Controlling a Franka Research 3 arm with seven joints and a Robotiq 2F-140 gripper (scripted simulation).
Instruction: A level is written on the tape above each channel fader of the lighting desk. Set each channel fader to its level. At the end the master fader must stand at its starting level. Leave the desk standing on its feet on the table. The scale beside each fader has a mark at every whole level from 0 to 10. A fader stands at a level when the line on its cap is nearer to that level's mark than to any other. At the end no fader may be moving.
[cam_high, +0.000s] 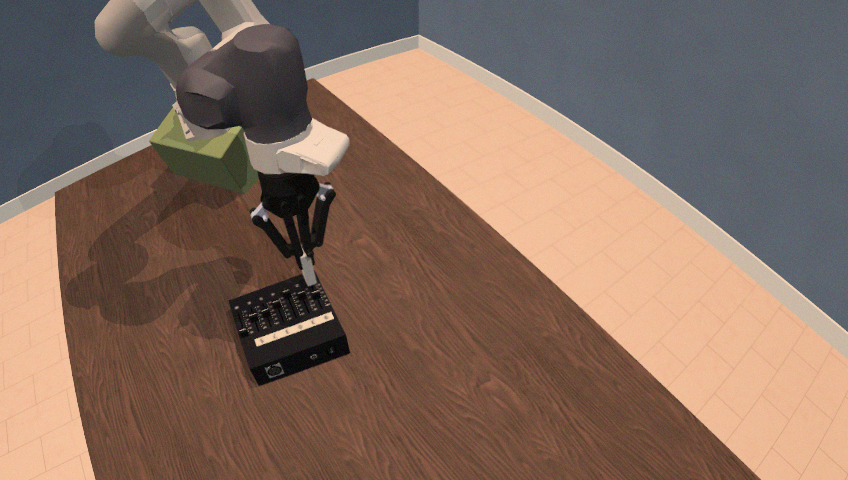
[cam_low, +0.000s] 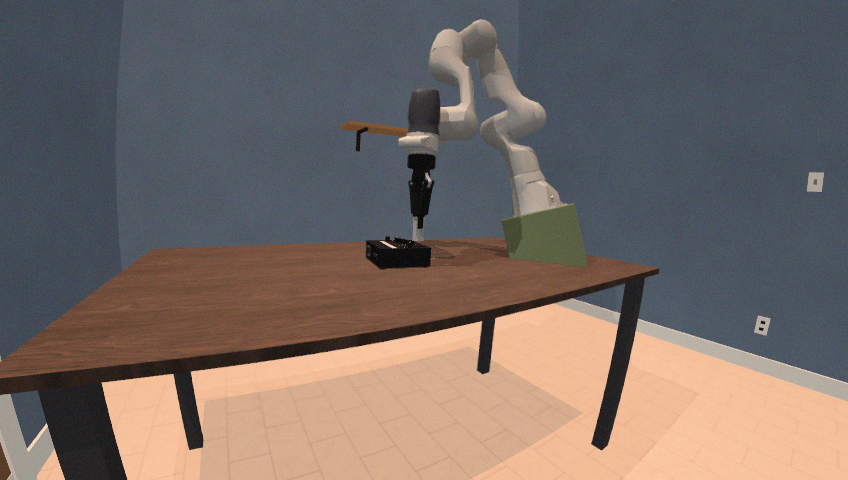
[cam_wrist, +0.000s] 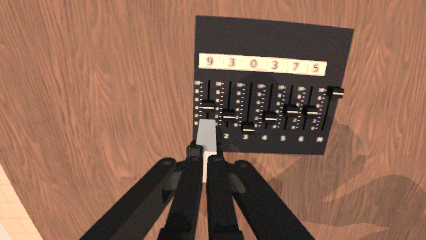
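Right now the channel 1 cap is 40 mm below my hand, 20 mm ahead of it and 10 mm to the right of it. The rest, counted from my hand: channel 2 cap 40 mm below, 30 mm to the right, 10 mm ahead; then channel 3 cap 40 mm to the right, 40 mm below, 10 mm behind; then channel 4 cap 70 mm to the right, 40 mm below.
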